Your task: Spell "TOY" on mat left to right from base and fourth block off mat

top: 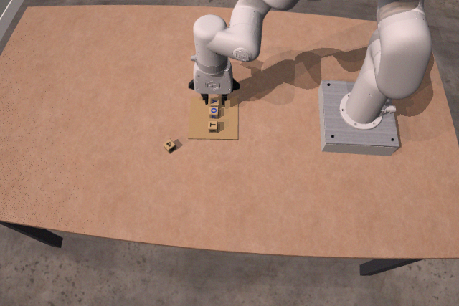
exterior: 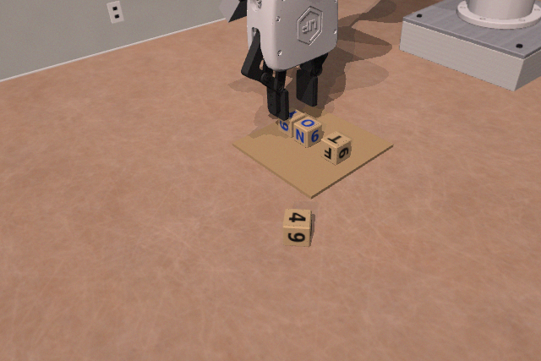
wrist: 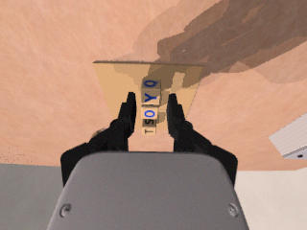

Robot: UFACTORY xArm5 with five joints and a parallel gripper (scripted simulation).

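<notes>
My hand is 40 mm above the O block and 30 mm to the right of it. From my hand the other things lie so: tan mat 50 mm below, 40 mm to the left, 10 mm ahead; then T block 80 mm to the left, 40 mm below, 10 mm ahead.
</notes>
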